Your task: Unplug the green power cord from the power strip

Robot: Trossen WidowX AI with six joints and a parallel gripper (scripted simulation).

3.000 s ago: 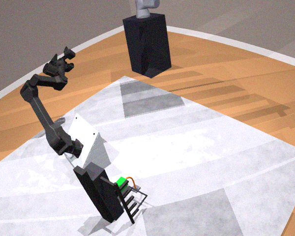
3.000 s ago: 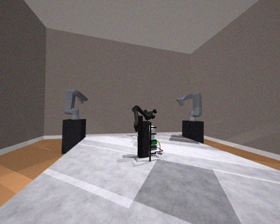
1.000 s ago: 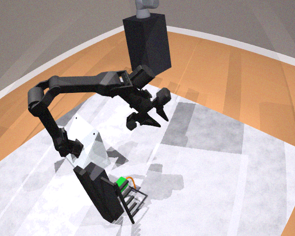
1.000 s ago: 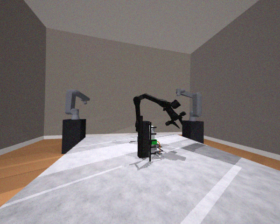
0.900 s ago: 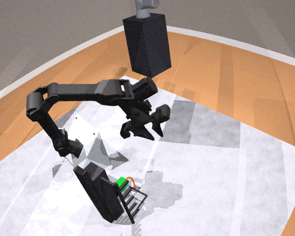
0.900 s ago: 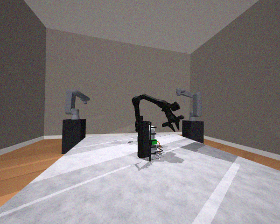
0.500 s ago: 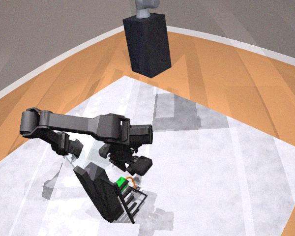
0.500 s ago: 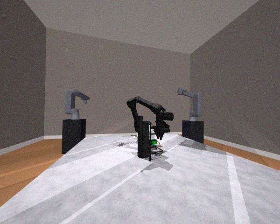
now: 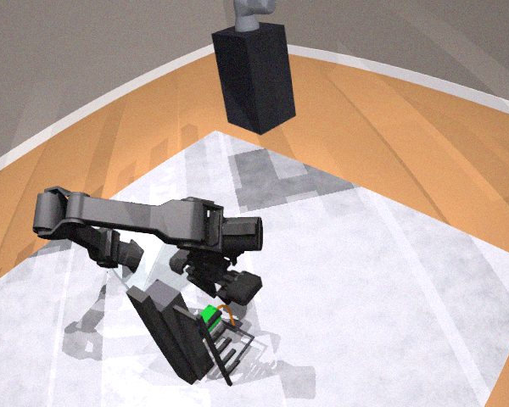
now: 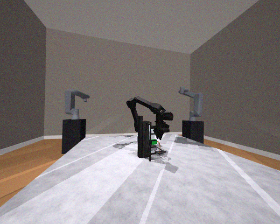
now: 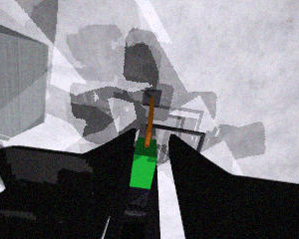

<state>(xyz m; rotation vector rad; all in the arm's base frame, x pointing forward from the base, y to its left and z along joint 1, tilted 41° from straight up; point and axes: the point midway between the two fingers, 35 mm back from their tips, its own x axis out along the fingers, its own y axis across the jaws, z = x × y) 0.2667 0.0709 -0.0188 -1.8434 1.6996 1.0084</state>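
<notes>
Right now the green plug is 10 mm ahead of my gripper tip, 60 mm to the right of it and 10 mm below it. From my gripper tip the other things lie so: black power strip (30 mm ahead, 130 mm to the right, 20 mm above).
</notes>
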